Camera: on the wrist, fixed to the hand. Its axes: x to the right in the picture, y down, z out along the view.
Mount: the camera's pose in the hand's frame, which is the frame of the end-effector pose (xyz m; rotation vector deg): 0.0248 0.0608 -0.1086 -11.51 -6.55 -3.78
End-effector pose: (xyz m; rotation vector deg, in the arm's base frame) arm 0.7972 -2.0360 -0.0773 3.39 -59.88 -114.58
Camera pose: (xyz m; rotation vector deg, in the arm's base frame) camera 0.8650 -2.1413 -0.0978 -7.51 -52.58 -124.88
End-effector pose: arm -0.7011 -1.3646 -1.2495 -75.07 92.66 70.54
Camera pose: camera -0.7616 -1.4736 -1.2259 -78.88 79.54 81.95
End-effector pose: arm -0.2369 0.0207 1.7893 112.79 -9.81 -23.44
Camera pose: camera -0.1708 0.0804 1.8797 100.71 -7.61 -32.14
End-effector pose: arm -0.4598 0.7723 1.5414 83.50 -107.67 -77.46
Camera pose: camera -0.4156 0.7014 1.6369 78.94 -98.41 -93.69
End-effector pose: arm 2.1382 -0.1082 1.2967 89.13 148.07 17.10
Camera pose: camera 2.1578 -0.0706 1.4163 78.79 139.14 24.89
